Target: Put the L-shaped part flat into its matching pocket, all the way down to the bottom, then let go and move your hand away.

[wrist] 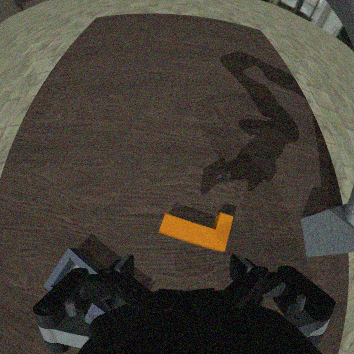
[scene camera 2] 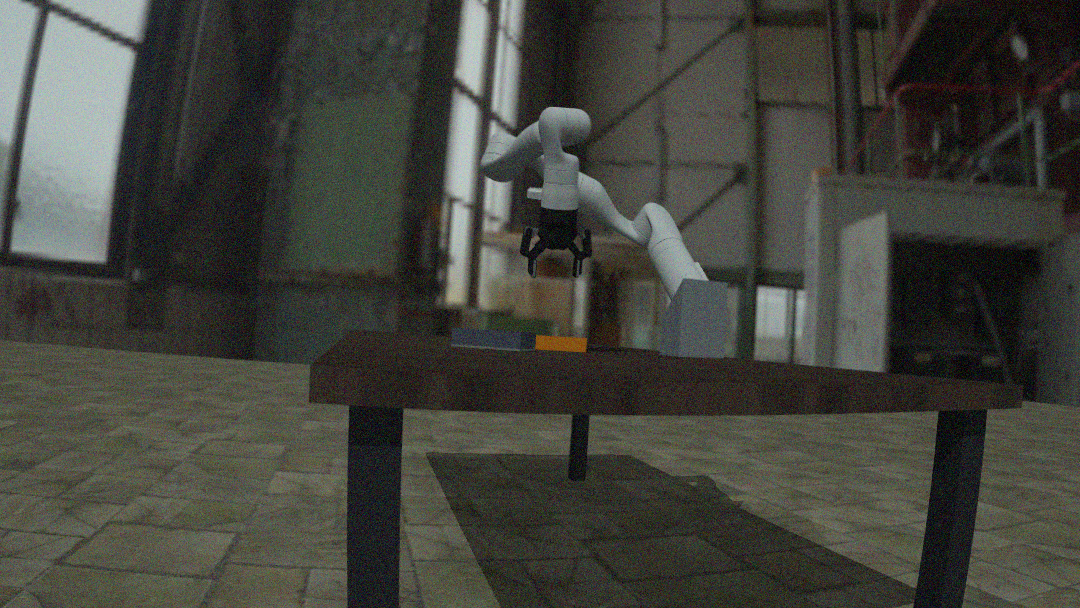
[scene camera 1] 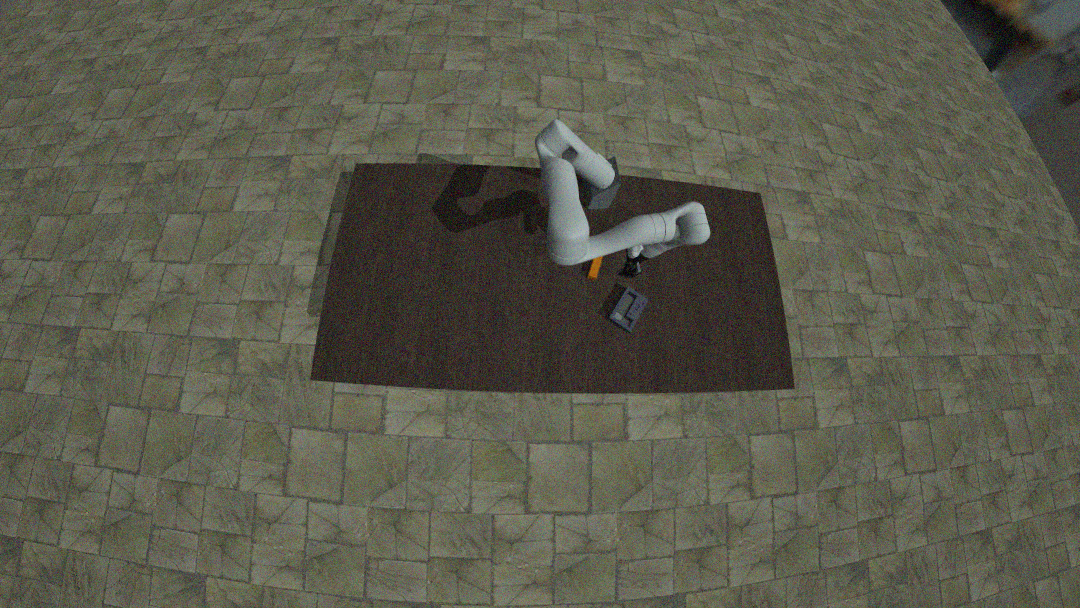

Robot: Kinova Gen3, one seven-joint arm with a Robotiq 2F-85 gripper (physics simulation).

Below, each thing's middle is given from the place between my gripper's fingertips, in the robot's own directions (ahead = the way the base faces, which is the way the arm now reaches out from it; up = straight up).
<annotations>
I see my gripper 30 mm past the orange L-shaped part (scene camera 2: 554,343), 50 mm to the left of it and 140 mm above it.
</annotations>
